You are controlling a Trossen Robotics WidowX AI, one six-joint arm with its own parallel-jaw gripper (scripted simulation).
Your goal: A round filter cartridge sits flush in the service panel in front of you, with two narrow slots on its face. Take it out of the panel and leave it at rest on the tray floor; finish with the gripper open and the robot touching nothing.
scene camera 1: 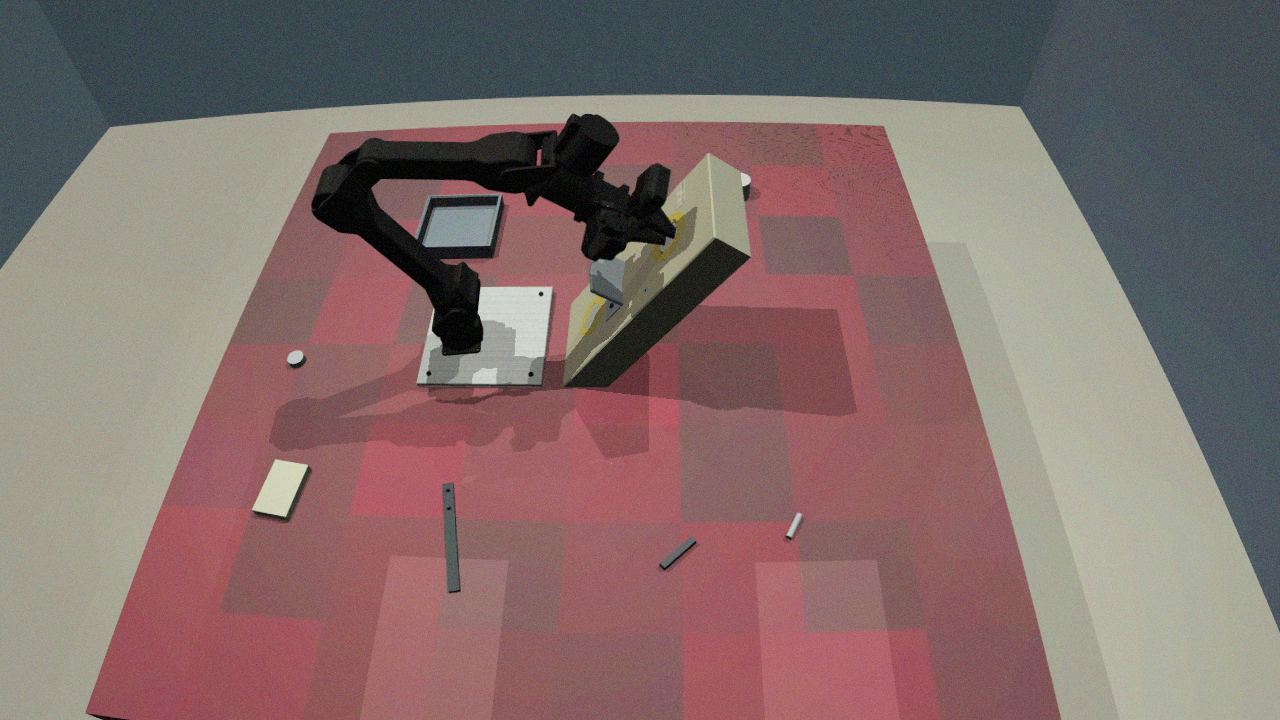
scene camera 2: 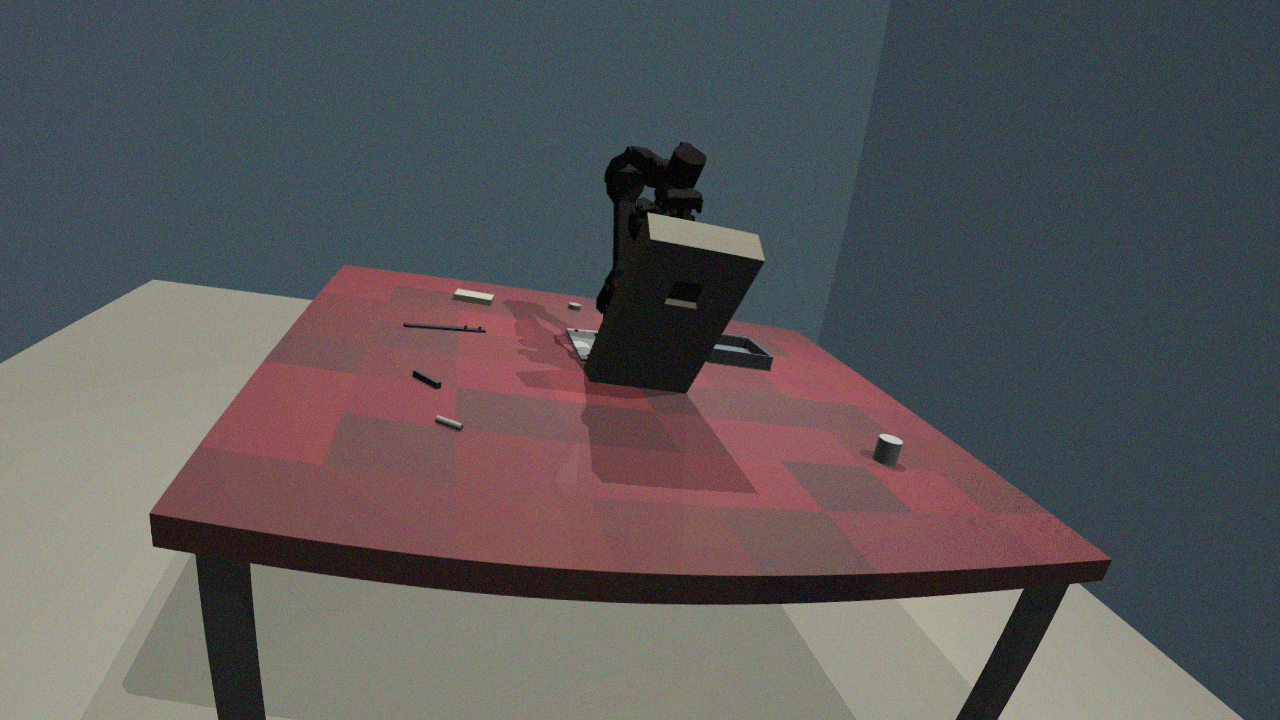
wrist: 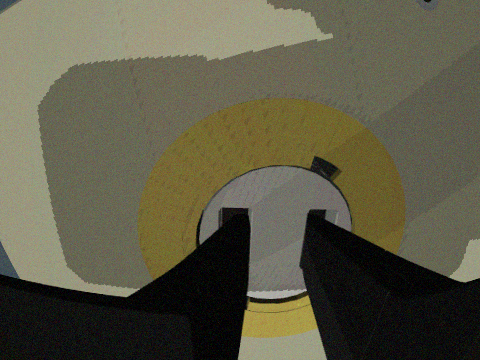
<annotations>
same spot on beige service panel: (wrist: 125, 125) = (scene camera 1: 681, 244)
</annotations>
